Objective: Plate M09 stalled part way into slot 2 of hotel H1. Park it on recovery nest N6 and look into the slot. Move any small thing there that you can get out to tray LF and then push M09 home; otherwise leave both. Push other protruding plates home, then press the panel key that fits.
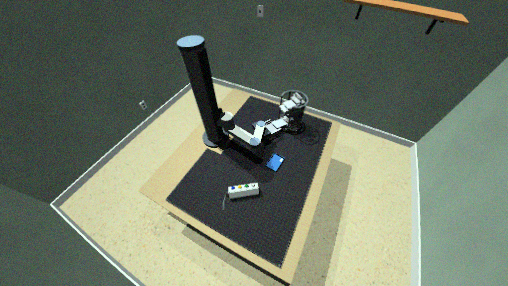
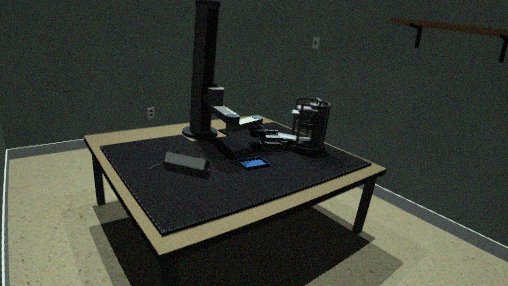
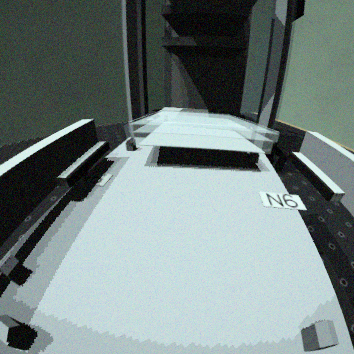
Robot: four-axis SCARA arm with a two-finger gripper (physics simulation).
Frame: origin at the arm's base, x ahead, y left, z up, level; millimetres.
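Seen in the pictures: gripper, fingertip midpoint: [image 1: 275, 125] [image 2: 280, 135] [image 3: 200, 135]; arm's base, origin of the base link: [image 1: 215, 137] [image 2: 199, 133].
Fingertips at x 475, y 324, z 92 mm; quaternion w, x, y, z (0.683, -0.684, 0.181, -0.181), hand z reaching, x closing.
Observation:
Pixels of each thing's top centre, then the offset from my fingertips to it. Level surfaces: height alone.
- pale nest N6, middle of its top: [image 3: 177, 183] [image 2: 274, 136] [image 1: 271, 126] dx -29, dy -28, dz -9 mm
- hotel H1, middle of its top: [image 2: 312, 98] [image 1: 294, 96] dx +100, dy +148, dz +262 mm
- key panel, middle of its top: [image 2: 187, 154] [image 1: 243, 188] dx +44, dy -692, dz +5 mm
- blue tray, middle of its top: [image 2: 253, 161] [image 1: 275, 161] dx +148, dy -335, dz -62 mm
- black mat, its level: dz -79 mm
My gripper [image 1: 269, 124] [image 2: 271, 135] [image 3: 200, 135] is open, its two jaws standing left and right over the pale nest N6 [image 3: 190, 250], with nothing between them. A clear, lidded plate [image 3: 200, 131] lies level at the nest's far end, in front of hotel H1 [image 1: 296, 118] [image 2: 320, 131] [image 3: 136, 60]. I cannot read a label on it. Pale plates [image 1: 290, 106] [image 2: 304, 108] protrude higher up on the hotel. The inside of slot 2 is too dark to judge. The key panel [image 1: 243, 193] [image 2: 186, 164] has blue, yellow, green and white keys.
A blue tray [image 1: 275, 162] [image 2: 254, 163] lies on the black mat [image 1: 210, 175] [image 2: 145, 185] between the panel and the hotel; its label is unreadable. The arm's tall column [image 1: 201, 90] [image 2: 202, 70] stands at the table's back. A cable leaves the panel's left end.

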